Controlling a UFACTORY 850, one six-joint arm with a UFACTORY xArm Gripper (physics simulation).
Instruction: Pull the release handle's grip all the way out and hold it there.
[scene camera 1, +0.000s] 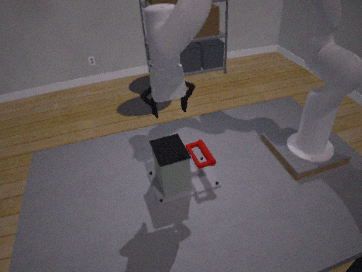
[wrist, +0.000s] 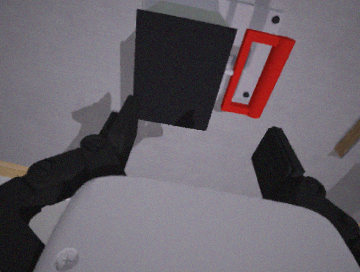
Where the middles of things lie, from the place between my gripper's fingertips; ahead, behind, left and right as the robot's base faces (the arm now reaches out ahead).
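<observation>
Light base plate (scene camera 1: 203, 179): 2 cm behind my hand, 3 cm to the left of it, 29 cm below it.
</observation>
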